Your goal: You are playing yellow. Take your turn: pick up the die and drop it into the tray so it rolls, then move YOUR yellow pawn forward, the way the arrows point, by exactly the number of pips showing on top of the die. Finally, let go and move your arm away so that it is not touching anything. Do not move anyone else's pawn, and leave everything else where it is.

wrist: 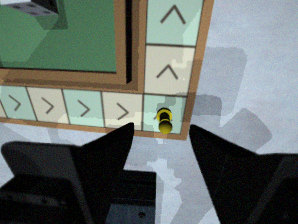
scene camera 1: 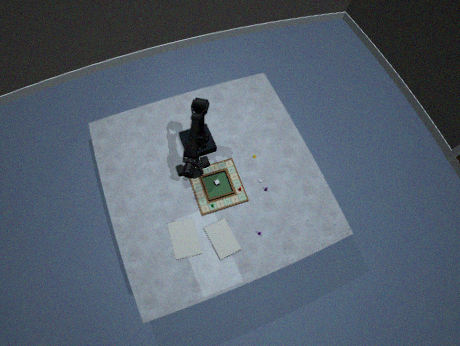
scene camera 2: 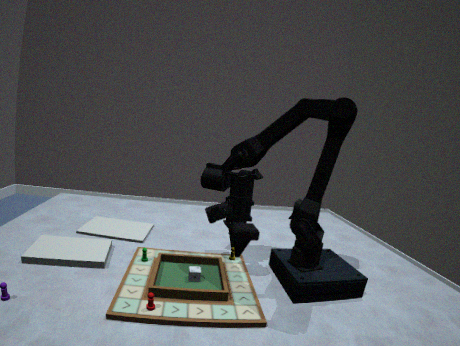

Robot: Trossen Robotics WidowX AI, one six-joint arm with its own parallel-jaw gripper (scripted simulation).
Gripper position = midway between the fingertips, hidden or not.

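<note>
The wrist view shows me my gripper [wrist: 161, 127], and I can also see the gripper in scene camera 2 [scene camera 2: 235, 252].
</note>
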